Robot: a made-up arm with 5 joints. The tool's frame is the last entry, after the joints.
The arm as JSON. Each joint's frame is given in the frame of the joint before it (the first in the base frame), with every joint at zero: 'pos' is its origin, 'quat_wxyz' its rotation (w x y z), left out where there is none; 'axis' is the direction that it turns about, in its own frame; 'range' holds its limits. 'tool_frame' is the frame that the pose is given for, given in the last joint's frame.
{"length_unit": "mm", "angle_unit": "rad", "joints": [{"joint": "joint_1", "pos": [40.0, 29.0, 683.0], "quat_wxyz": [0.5, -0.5, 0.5, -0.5], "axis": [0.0, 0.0, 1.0], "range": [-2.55, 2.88]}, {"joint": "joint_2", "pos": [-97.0, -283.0, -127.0], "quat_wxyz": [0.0, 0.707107, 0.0, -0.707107], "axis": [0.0, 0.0, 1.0], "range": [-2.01, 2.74]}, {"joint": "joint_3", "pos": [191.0, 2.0, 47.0], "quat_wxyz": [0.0, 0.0, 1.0, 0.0], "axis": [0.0, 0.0, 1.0], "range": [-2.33, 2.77]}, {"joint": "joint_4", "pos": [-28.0, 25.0, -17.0], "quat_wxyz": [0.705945, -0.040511, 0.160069, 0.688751], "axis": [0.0, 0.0, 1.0], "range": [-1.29, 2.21]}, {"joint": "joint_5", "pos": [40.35, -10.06, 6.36], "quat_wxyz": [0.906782, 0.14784, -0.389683, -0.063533], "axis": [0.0, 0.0, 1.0], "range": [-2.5, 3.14]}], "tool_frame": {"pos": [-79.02, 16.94, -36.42], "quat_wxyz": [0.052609, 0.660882, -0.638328, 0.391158]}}
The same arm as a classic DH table. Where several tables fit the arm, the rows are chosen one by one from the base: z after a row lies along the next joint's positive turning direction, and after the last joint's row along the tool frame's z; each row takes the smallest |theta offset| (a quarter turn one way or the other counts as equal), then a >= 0, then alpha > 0; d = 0 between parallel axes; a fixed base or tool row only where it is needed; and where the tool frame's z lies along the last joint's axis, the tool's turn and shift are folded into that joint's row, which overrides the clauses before.
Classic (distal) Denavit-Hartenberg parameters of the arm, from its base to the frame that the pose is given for. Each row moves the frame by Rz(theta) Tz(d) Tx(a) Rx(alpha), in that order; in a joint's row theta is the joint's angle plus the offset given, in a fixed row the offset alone. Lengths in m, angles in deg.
base (fixed): d 0.683  theta0 90  a 0.029  alpha 90
joint_1: d -0.087  theta0 90  a 0.283  alpha 90
joint_2: d 0  theta0 -89.4  a 0.191  alpha 180
joint_3: d -0.1804  theta0 -30.9  a 0.0369  alpha 19.01
joint_4: d 0.0577  theta0 46.86  a -0.0213  alpha -49.27
joint_5: d -0.1427  theta0 -76.45  a -0.0515  alpha 133.51
tool (fixed): d -0.0859  theta0 126.34  a 0  alpha 0
Joint limits (deg, base to tool): -146.1..165.01 -115.16..156.99 -133.5..158.71 -73.91..126.62 -143.24..179.91

